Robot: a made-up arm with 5 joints. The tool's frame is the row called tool.
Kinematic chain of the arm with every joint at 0, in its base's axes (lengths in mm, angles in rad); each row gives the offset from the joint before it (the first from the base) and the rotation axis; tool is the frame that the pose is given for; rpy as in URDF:
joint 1: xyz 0 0 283 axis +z
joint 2: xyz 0 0 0 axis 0 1 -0.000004
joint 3: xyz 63 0 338 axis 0 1 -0.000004
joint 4: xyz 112 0 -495 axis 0 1 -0.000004
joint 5: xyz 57 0 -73 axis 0 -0.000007 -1
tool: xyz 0 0 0 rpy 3.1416 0 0
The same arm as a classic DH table. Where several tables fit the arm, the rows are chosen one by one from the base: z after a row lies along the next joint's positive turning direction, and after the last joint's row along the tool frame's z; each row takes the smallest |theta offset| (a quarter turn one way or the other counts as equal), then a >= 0, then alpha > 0; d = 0 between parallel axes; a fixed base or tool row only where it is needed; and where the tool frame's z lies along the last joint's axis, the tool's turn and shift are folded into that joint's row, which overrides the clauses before.
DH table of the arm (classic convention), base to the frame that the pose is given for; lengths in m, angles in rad. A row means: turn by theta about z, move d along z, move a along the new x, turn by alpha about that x. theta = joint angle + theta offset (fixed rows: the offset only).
joint 1: a 0  alpha -1.5708  d 0.283  theta0 0
joint 2: a 0.3438  alpha 0  d 0  theta0 -1.3865
joint 3: a -0.5075  alpha 0  d 0  theta0 -0.4068
joint 4: a -0.057  alpha 1.5708  d 0  theta0 -1.3483
joint 5: a 0  alpha 0  d 0.073  theta0 3.1416

